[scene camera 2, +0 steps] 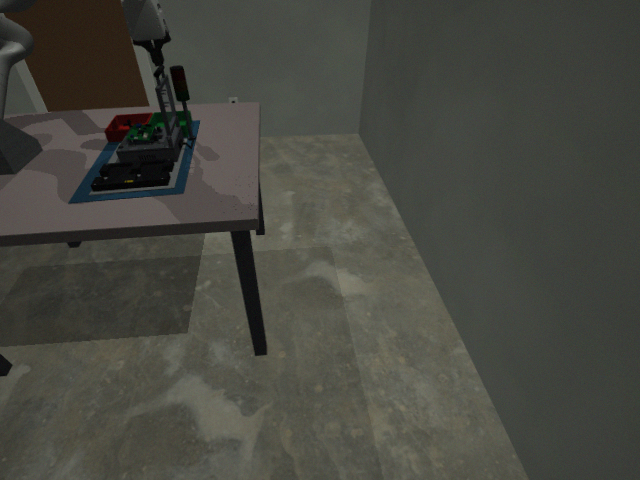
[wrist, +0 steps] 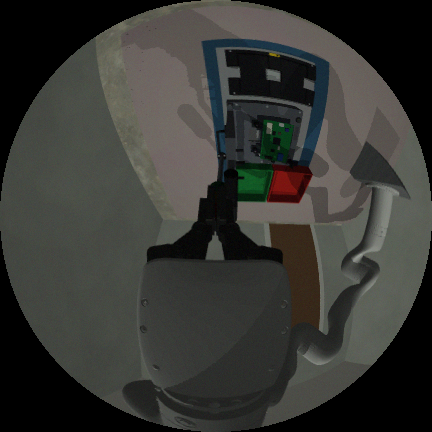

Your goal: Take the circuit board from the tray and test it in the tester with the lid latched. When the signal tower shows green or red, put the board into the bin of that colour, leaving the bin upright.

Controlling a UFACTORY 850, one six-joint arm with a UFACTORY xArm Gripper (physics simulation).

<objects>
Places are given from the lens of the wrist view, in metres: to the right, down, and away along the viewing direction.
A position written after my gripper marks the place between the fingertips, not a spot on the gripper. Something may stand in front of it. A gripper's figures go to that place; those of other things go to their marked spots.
my gripper [wrist: 215,194]: 0.00, -0.02, 0.14
green circuit board [wrist: 276,136]: 0.14, -0.19, 0.27
green bin [wrist: 254,187]: 0.15, -0.11, 0.52
The marked spots on the green circuit board and the green bin are 0.26 m apart.
</objects>
